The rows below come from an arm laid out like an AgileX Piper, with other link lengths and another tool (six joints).
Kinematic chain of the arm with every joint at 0, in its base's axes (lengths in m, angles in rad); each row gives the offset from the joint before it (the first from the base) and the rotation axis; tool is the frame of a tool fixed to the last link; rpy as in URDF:
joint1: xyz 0 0 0.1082 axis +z
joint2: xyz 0 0 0 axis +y
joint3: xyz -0.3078 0 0.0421 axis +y
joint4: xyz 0.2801 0 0.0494 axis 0.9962 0 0.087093
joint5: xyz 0 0 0 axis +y
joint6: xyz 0.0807 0 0.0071 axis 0.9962 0 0.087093
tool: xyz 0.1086 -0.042 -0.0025 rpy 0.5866 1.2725 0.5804
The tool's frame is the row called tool.
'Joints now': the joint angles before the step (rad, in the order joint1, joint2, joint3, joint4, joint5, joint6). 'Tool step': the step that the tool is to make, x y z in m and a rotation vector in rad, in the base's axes. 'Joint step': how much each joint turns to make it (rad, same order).
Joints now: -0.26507 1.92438 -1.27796 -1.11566 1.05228 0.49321
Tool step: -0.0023 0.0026 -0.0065 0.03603 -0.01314 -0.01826
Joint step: -0.00175 -0.00005 -0.00006 0.04123 -0.00700 -0.00014
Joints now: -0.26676 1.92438 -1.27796 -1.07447 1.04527 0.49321
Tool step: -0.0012 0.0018 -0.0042 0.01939 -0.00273 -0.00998
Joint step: 0.00000 0.00202 -0.00001 0.02252 -0.00141 -0.00152
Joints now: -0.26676 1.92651 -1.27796 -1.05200 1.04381 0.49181
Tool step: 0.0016 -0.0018 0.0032 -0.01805 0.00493 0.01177
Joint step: 0.00000 0.00001 0.00000 -0.02211 -0.00001 0.00001
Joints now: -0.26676 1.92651 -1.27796 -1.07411 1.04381 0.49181
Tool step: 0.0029 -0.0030 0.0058 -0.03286 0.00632 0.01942
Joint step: 0.00012 0.00012 0.00001 -0.04029 0.00003 0.00352
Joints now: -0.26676 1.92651 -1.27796 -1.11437 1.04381 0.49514
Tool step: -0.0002 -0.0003 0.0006 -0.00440 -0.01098 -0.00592
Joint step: -0.00013 -0.00003 0.00006 -0.00565 -0.00011 0.01510
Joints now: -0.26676 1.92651 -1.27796 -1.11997 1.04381 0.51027
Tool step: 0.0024 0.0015 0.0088 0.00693 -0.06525 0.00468
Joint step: 0.00003 -0.02643 -0.00138 0.00427 -0.02933 0.02657
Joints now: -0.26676 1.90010 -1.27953 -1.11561 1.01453 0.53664
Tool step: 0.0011 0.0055 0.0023 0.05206 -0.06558 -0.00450
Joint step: -0.00005 -0.02724 -0.00428 0.05946 -0.03453 0.00259
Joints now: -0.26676 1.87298 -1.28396 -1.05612 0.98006 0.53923
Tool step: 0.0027 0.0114 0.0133 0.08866 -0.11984 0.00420
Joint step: 0.00010 -0.06345 -0.01298 0.11499 -0.05567 -0.02082
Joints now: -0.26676 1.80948 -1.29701 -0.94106 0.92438 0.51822
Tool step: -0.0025 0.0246 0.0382 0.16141 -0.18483 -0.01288
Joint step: -0.00009 -0.11935 -0.05661 0.24820 -0.01337 -0.08410
